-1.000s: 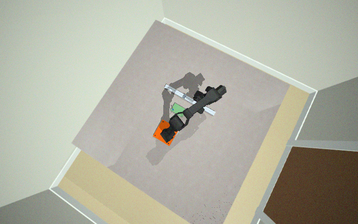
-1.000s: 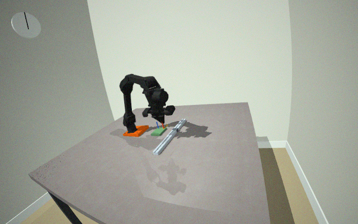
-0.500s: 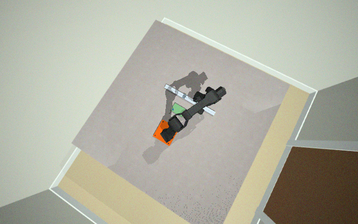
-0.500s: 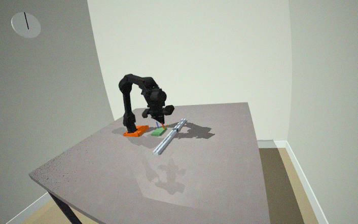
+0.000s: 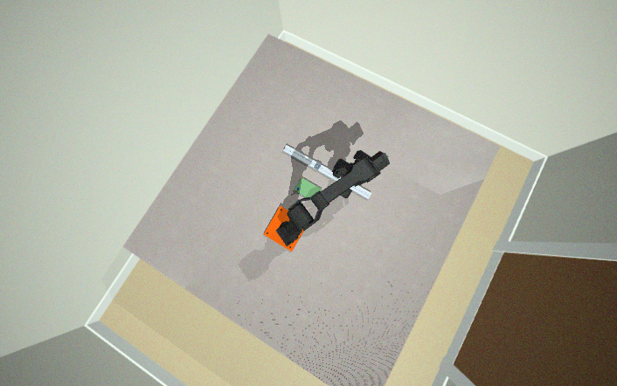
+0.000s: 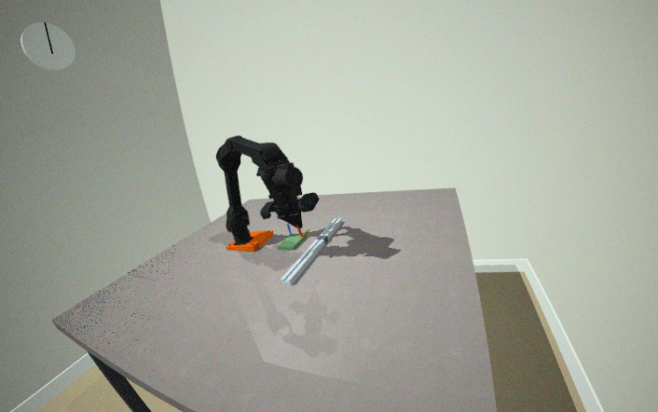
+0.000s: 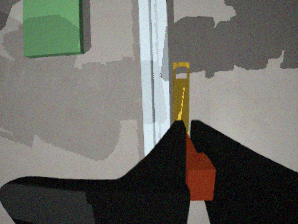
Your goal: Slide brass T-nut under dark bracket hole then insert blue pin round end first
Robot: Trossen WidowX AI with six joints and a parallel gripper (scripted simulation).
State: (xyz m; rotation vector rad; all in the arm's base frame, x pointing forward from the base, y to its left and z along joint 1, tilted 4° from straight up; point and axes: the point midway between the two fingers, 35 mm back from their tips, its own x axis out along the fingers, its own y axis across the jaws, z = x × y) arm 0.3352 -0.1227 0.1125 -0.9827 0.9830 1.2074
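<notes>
The brass T-nut lies 10 mm to the left of my gripper tip. Round my gripper tip: blue pin (140 mm behind, 170 mm to the left, 100 mm below); then green tray (120 mm behind, 150 mm to the left, 120 mm below); then aluminum rail (10 mm ahead, 120 mm to the left, 110 mm below).
</notes>
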